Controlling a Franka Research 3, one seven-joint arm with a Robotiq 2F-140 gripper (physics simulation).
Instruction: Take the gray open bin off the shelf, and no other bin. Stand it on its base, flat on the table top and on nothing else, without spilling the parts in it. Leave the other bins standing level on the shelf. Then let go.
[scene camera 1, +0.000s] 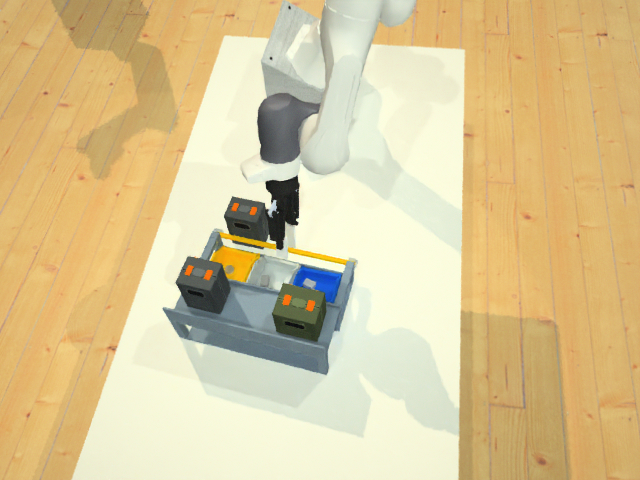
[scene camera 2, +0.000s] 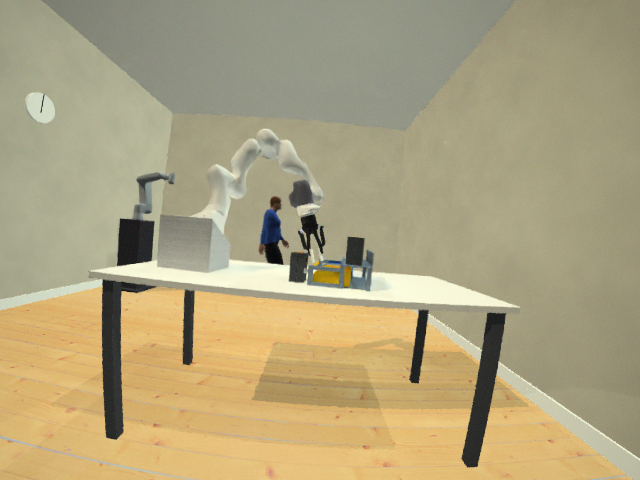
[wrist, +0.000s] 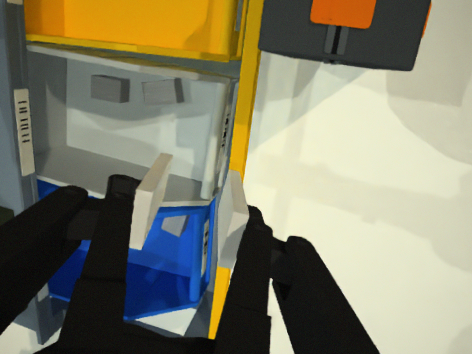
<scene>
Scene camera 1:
my gripper: 286, 251
yellow bin: 242, 261
dark case: 245, 218
gray open bin: 280, 271
blue bin: 327, 282
</scene>
